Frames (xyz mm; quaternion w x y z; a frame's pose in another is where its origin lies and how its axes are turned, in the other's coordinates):
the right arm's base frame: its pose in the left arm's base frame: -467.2 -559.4 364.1 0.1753 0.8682 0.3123 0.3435
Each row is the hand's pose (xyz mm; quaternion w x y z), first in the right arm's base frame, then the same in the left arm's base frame.
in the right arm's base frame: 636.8 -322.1 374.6 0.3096 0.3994 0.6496 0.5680
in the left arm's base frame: 23.7 68.4 243.9 0.6905 -0.2931 0.1454 -0.6452
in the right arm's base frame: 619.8 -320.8 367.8 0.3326 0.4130 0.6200 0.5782
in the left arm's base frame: 9.8 56.8 241.0 0.6925 -0.3288 0.1476 -0.6249
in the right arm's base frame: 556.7 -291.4 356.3 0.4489 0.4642 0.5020 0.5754
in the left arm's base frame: -21.9 -5.8 233.6 0.6787 -0.4783 0.1119 -0.5459
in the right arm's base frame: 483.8 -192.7 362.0 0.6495 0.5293 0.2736 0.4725
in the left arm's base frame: -17.7 -128.0 245.4 0.5934 -0.7102 -0.0224 -0.3781
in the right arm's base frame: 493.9 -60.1 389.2 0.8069 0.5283 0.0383 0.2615
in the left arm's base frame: 63.2 -222.4 300.0 0.4190 -0.8616 -0.2131 -0.1913
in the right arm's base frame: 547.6 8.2 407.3 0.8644 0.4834 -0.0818 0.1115
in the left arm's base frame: 135.3 -239.2 348.9 0.2809 -0.8981 -0.3249 -0.0945
